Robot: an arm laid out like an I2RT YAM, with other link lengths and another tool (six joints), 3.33 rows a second.
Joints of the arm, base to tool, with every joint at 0 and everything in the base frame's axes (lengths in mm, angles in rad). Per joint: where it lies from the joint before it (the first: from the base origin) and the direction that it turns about. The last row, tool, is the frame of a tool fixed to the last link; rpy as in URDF.
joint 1: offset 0 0 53 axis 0 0 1
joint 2: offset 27.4 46.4 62.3 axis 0 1 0
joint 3: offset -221.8 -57.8 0 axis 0 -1 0
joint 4: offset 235.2 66 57.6 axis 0 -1 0
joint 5: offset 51.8 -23.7 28.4 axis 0 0 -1
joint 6: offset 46.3 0 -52.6 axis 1 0 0
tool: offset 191 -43 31 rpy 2.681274 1.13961 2.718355
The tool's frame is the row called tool.
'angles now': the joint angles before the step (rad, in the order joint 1, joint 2, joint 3, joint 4, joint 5, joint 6). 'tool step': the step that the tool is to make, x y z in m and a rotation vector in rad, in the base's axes. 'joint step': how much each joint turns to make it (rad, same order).
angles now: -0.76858, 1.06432, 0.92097, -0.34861, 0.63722, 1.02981
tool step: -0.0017, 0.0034, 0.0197, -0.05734, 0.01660, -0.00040
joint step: 0.03147, -0.03312, 0.00058, 0.01939, 0.05235, -0.04218
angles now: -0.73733, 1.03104, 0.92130, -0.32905, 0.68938, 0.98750
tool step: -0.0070, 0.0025, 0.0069, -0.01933, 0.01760, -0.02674
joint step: 0.01376, -0.00630, 0.00373, -0.00454, 0.04775, -0.00871
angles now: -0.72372, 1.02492, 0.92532, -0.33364, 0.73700, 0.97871
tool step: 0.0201, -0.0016, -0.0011, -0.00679, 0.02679, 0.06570
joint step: 0.02819, 0.02113, -0.00598, 0.04314, -0.02485, -0.04816
